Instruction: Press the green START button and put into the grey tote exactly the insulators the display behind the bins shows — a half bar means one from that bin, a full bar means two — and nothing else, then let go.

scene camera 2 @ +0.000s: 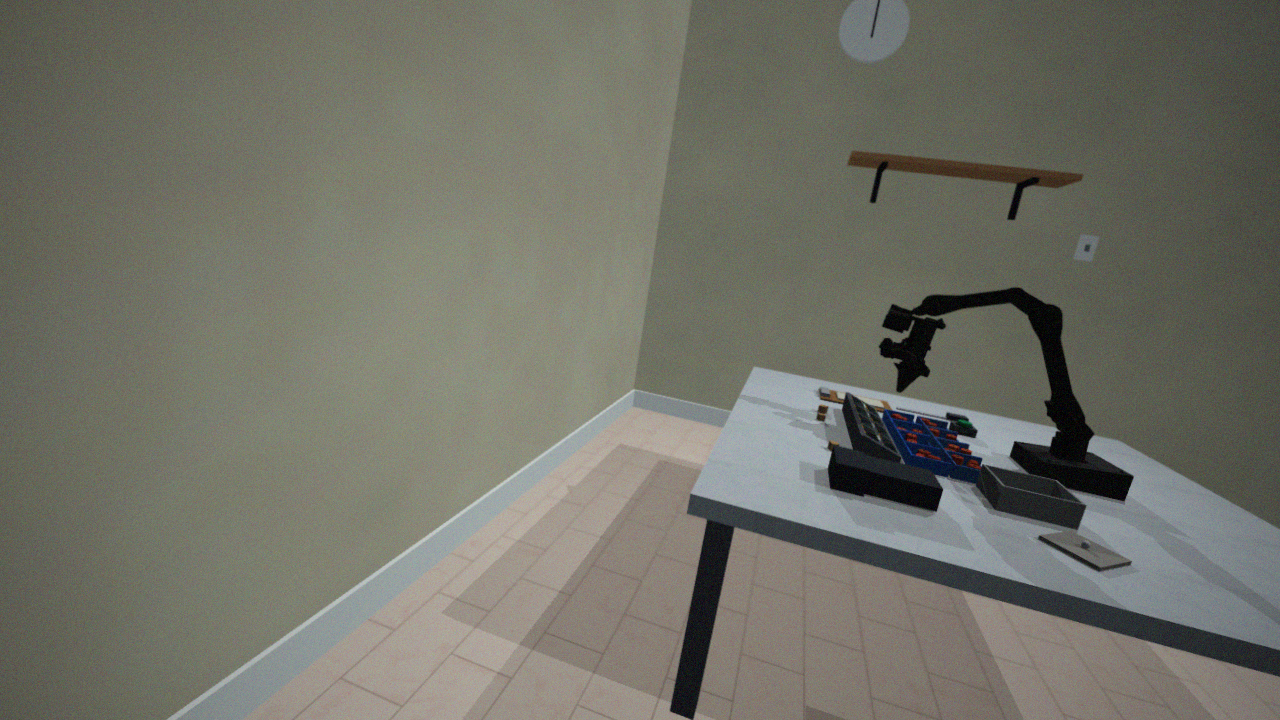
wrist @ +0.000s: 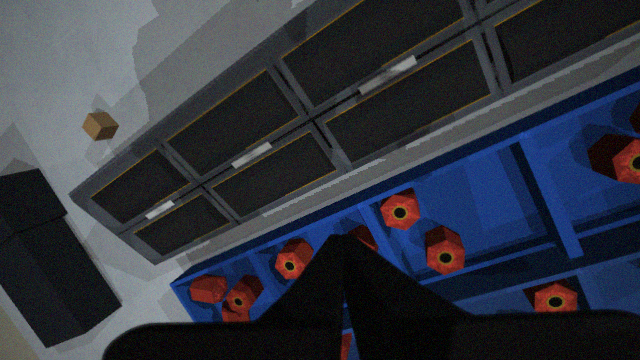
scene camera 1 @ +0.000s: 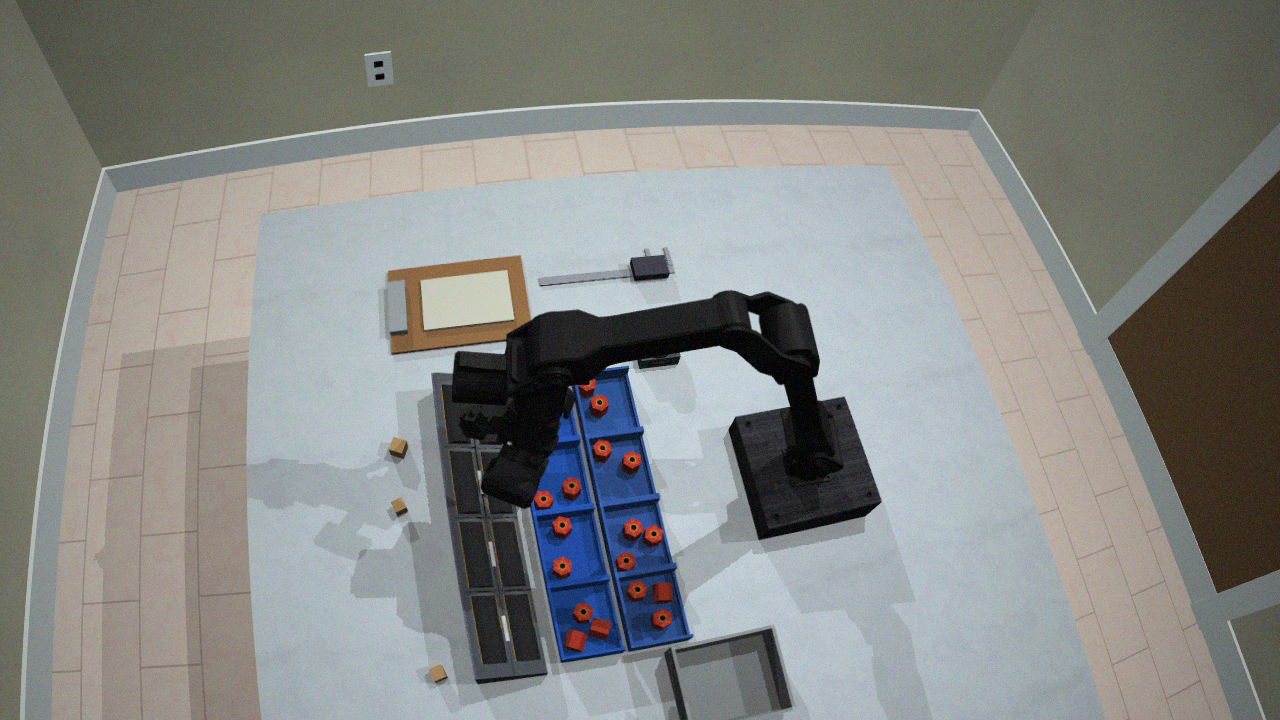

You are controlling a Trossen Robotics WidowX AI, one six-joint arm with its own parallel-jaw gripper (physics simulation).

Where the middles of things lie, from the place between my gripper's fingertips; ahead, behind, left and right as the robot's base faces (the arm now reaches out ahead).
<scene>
My hand is 30 cm to the right of the grey tote (scene camera 1: pixel 747 668), 25 cm past it and 11 cm above it. Round my hand: grey caliper (scene camera 1: pixel 649 267) (42 cm to the right, 19 cm behind, 12 cm below); then dark box (scene camera 2: pixel 851 471) (42 cm to the left, 10 cm below, 6 cm ahead).
</scene>
